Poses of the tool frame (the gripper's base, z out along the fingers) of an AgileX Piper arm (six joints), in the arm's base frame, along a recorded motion.
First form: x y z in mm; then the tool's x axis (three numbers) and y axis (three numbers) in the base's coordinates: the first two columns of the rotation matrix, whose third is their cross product.
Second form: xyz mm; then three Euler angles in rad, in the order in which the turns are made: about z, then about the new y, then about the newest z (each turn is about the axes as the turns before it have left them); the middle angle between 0 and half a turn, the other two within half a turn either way. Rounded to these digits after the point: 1 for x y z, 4 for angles.
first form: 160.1 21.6 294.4 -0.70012 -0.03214 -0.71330 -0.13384 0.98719 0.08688
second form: 160.1 21.6 294.4 0.2193 2.3398 0.1212
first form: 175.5 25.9 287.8 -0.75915 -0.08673 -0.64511 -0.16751 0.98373 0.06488
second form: 175.5 25.9 287.8 0.2451 2.4362 0.1002
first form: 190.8 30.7 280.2 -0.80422 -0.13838 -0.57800 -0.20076 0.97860 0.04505
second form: 190.8 30.7 280.2 0.2658 2.5232 0.0778
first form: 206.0 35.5 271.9 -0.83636 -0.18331 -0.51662 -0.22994 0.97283 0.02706
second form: 206.0 35.5 271.9 0.2769 2.5979 0.0523
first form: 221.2 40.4 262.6 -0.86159 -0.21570 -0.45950 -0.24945 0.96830 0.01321
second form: 221.2 40.4 262.6 0.2777 2.6639 0.0287
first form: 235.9 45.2 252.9 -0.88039 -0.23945 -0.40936 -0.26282 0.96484 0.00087
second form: 235.9 45.2 252.9 0.2679 2.7198 0.0021
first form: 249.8 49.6 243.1 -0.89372 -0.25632 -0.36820 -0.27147 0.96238 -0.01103
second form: 249.8 49.6 243.1 0.2471 2.7643 -0.0299
